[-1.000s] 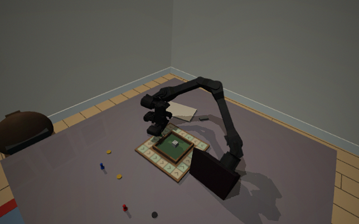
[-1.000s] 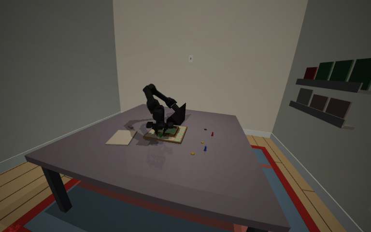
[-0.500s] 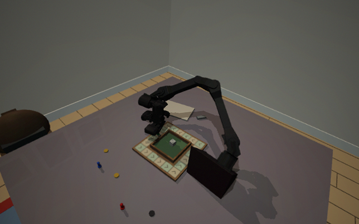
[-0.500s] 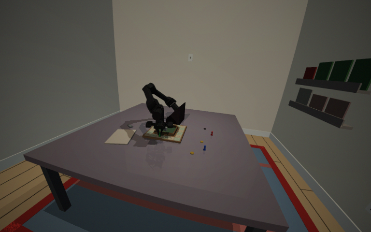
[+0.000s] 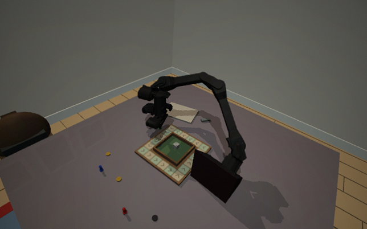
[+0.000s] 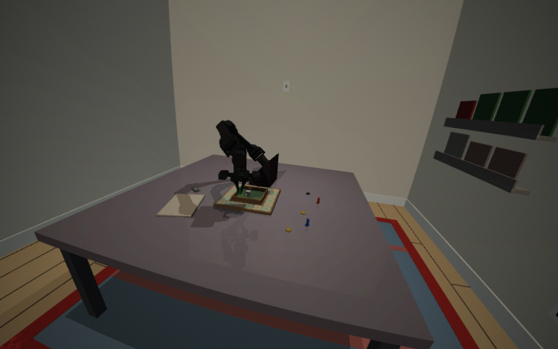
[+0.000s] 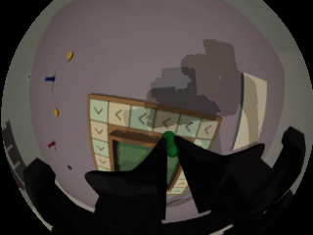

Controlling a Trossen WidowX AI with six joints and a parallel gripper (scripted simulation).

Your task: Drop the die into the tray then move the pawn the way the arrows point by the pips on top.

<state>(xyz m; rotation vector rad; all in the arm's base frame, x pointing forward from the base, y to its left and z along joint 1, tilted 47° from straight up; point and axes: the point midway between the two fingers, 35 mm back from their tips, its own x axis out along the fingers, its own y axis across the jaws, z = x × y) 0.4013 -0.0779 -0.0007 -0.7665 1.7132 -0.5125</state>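
The white die is 120 mm behind my gripper tip, 10 mm to the left of it and 60 mm below it. The rest, counted from my gripper tip: green pawn (10 mm above); then beige card (50 mm ahead, 270 mm to the right, 80 mm below); then green dice tray (120 mm behind, 20 mm to the left, 80 mm below).
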